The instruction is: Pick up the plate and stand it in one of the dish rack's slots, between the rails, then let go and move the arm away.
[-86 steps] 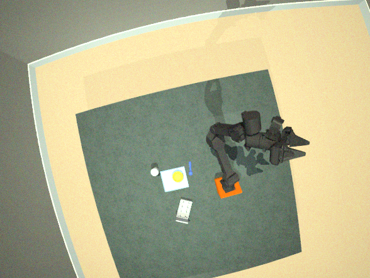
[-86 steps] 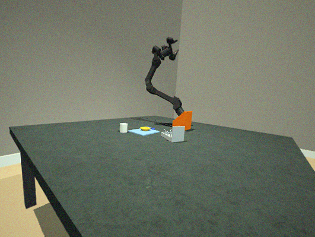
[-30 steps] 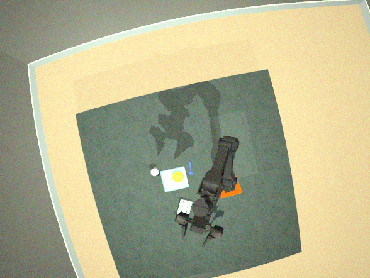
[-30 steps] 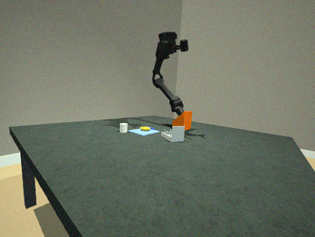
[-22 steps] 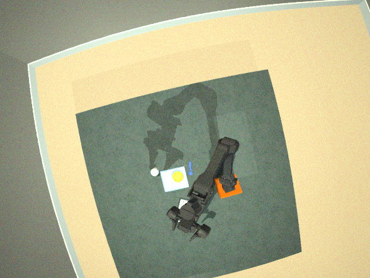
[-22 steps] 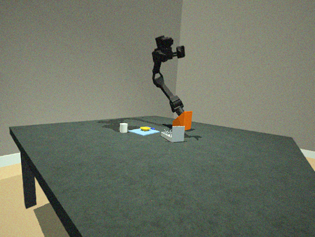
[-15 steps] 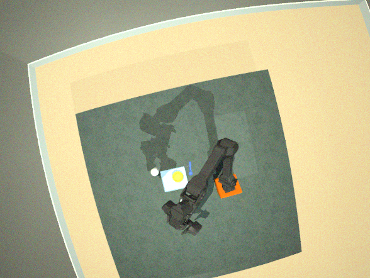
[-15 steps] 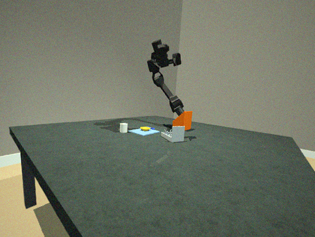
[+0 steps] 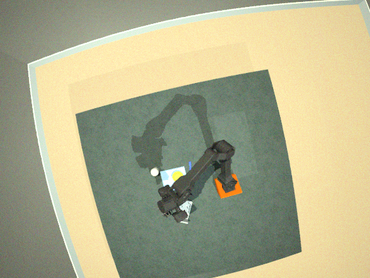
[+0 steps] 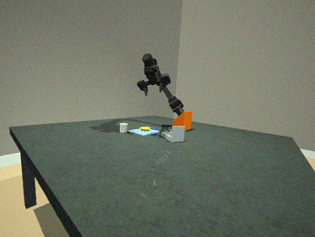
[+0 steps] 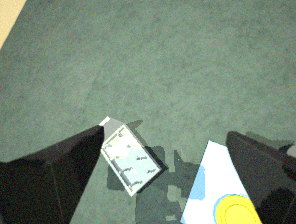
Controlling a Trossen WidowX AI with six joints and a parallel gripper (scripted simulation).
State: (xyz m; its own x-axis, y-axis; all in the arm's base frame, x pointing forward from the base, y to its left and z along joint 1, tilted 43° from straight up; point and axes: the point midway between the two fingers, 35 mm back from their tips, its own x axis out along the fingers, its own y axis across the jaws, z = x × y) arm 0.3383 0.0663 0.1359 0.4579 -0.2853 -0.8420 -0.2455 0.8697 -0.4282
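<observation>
Now: the yellow plate 22 cm below my gripper tip, 10 cm to the right of it and 8 cm behind it. Round my gripper tip: dish rack: 21 cm below, 11 cm to the left, 5 cm behind; light blue mat: 23 cm below, 9 cm to the right, 6 cm behind; small white cup: 21 cm below, 17 cm to the right, 4 cm ahead.
</observation>
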